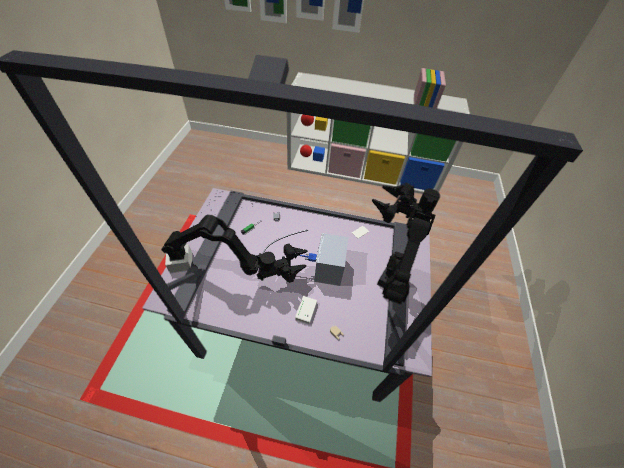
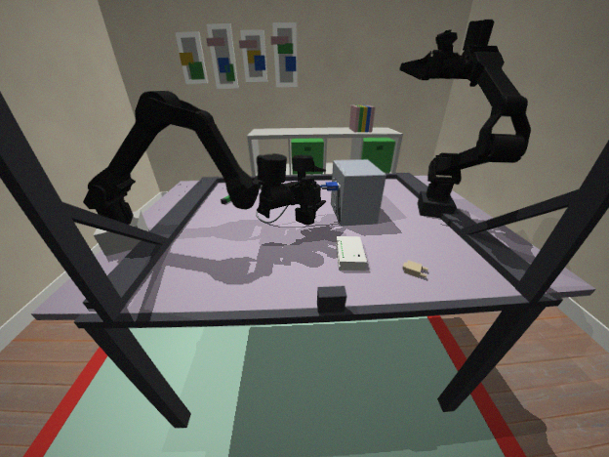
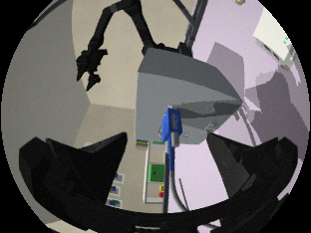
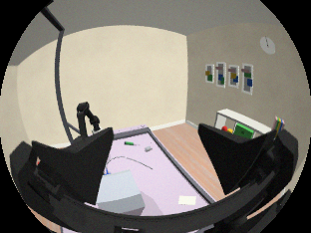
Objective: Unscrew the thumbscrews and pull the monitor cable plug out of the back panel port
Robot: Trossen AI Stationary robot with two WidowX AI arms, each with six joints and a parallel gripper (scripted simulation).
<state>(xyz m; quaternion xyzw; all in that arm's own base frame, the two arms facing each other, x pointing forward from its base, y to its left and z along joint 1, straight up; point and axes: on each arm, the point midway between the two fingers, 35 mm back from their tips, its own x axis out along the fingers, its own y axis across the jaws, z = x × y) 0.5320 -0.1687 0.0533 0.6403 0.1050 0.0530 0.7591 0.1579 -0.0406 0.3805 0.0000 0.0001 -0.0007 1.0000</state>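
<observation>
The blue plug is 50 mm to the right of my left hand, 30 mm ahead of it and 10 mm below it. Also, from my left hand: back panel (80 mm to the right, 50 mm ahead, 40 mm below); grey box (140 mm to the right, 50 mm ahead, 40 mm below); white device (170 mm behind, 110 mm below, 50 mm to the right).
</observation>
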